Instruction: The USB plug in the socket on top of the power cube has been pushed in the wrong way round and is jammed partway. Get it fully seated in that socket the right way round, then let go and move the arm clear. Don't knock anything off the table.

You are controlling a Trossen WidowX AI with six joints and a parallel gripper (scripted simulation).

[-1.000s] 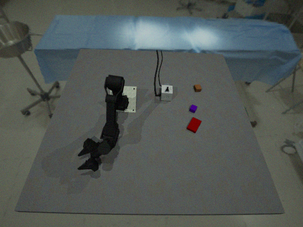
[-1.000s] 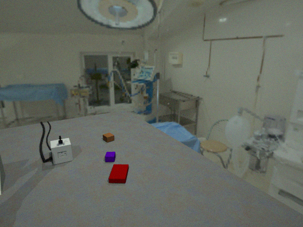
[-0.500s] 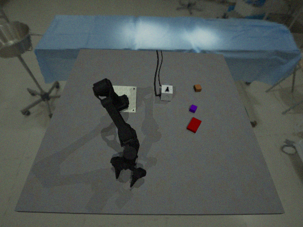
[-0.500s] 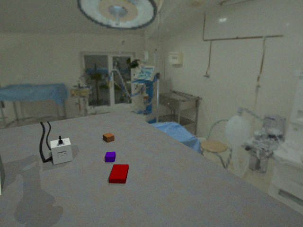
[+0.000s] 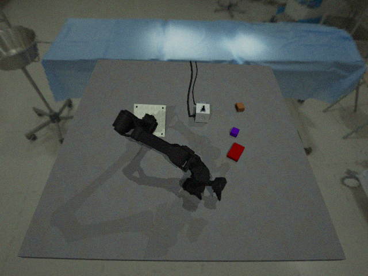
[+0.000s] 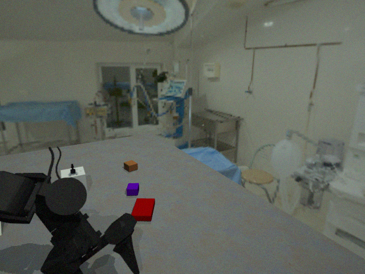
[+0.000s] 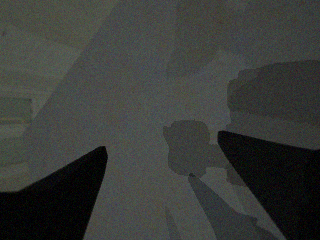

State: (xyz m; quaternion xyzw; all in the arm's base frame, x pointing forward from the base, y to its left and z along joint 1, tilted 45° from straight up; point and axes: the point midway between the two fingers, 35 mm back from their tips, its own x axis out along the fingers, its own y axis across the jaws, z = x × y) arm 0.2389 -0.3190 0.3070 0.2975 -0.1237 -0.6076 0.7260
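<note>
The dark USB plug lies 500 mm to the left of my gripper tip, 50 mm ahead of it and 30 mm above it. Round my gripper tip: red block (260 mm to the left, 190 mm ahead, 50 mm below); purple cube (390 mm to the left, 220 mm ahead, 40 mm below); USB socket (500 mm to the left, 50 mm ahead, 10 mm above).
</note>
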